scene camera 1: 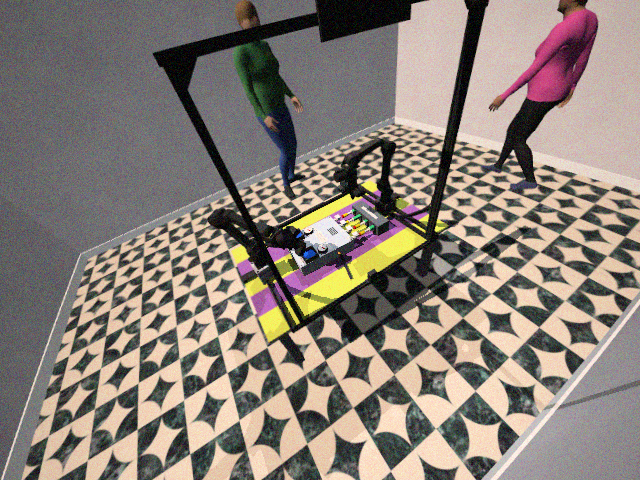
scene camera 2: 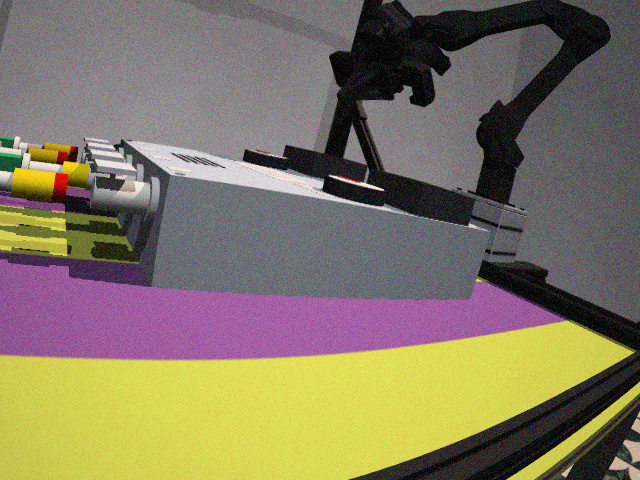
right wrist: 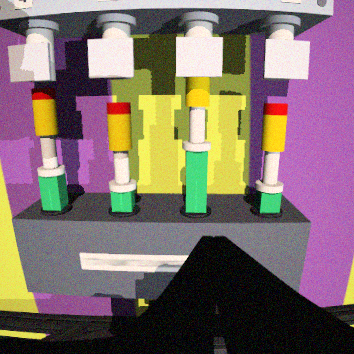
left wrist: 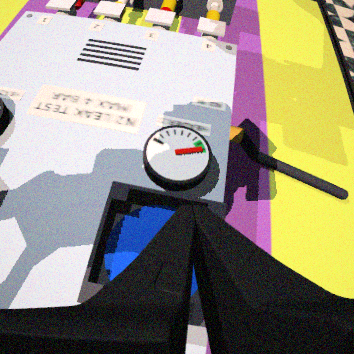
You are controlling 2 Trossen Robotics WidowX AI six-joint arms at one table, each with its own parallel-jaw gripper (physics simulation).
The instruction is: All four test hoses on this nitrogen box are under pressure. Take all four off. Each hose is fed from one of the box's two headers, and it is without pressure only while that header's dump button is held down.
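Pixels of known places: left gripper, fingertip midpoint: (scene camera 1: 305, 243) (scene camera 2: 339, 97) (left wrist: 190, 216); right gripper, fingertip midpoint: (scene camera 1: 352, 199) (right wrist: 211, 246); left arm's base, link origin: (scene camera 1: 261, 263) (scene camera 2: 491, 200); right arm's base, link origin: (scene camera 1: 385, 199).
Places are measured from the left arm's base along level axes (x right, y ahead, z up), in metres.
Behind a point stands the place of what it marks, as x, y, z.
The pale nitrogen box (scene camera 1: 330, 238) @(0.109, 0.415, -0.032) (scene camera 2: 310, 248) @(-0.079, 0.425, -0.071) (left wrist: 190, 65) @(0.158, 0.454, -0.032) has four white couplings. In the right wrist view, the hose second from right (right wrist: 198, 92) @(0.053, 0.593, -0.046) has its yellow end in its coupling (right wrist: 199, 57) @(0.049, 0.567, -0.034). The far left hose (right wrist: 46, 117) @(0.189, 0.592, -0.048), the second from left (right wrist: 119, 130) @(0.125, 0.615, -0.046) and the far right one (right wrist: 274, 130) @(-0.009, 0.634, -0.046) stand apart from their couplings, red tips showing. My left gripper (left wrist: 190, 216) @(0.141, 0.239, 0.081) (scene camera 2: 343, 95) @(0.141, 0.239, 0.081) is shut and raised over a blue dump button (left wrist: 132, 235) @(0.114, 0.255, -0.015) in its black surround. The gauge (left wrist: 177, 156) @(0.144, 0.323, -0.017) beside it reads green. My right gripper (right wrist: 211, 246) @(0.063, 0.652, 0.099) is shut and empty before the hose holder.
The dark hose holder (right wrist: 50, 250) @(0.213, 0.715, -0.032) faces the couplings. A second gauge (left wrist: 4, 117) @(-0.014, 0.358, -0.023) is partly cut off in the left wrist view. A black pipe (left wrist: 305, 176) @(0.311, 0.358, -0.099) with an orange end sticks out beside the box. Black frame posts (scene camera 1: 214, 155) @(0.397, -0.005, 0.743) (scene camera 1: 454, 124) @(0.483, 0.844, 0.539) rise at the table. Two people stand behind.
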